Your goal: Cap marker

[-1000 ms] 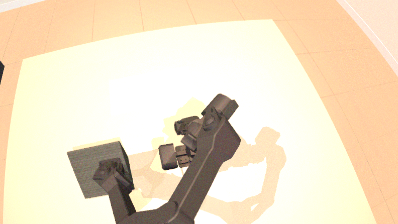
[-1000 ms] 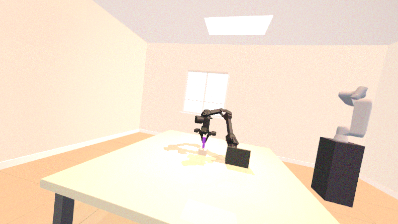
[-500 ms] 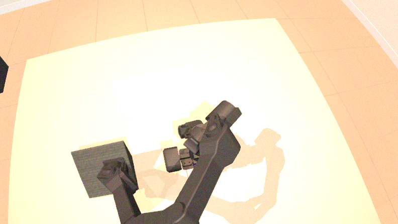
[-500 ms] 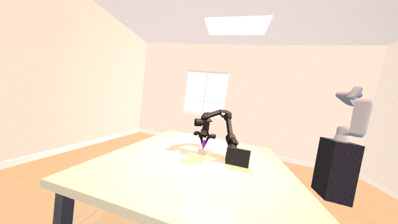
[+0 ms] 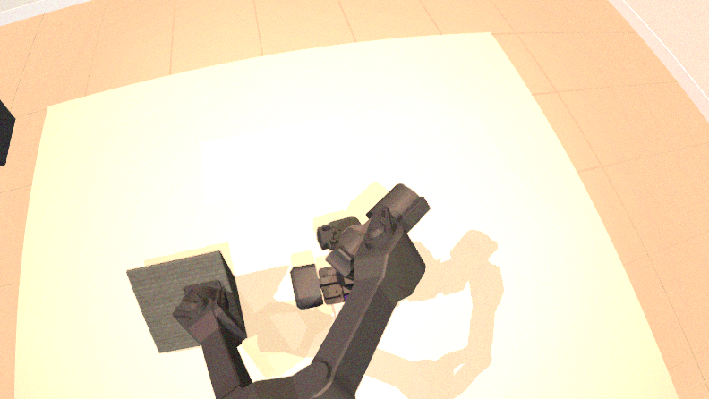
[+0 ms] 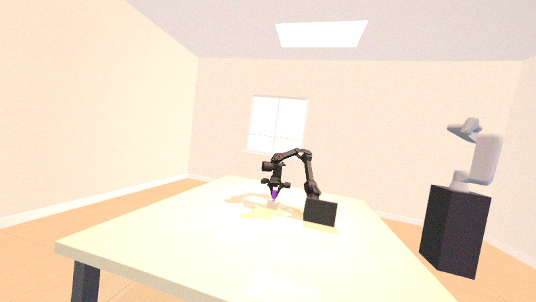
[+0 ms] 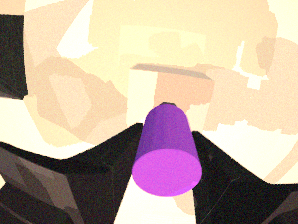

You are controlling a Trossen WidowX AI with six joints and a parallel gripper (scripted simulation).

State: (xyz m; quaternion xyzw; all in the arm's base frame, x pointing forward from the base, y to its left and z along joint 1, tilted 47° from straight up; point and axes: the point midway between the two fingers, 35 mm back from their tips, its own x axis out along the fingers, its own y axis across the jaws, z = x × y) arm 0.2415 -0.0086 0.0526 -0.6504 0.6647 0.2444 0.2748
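Now: gripper tip 1 cm below the marker cap. Also, from my gripper tip: holder block: 5 cm below.
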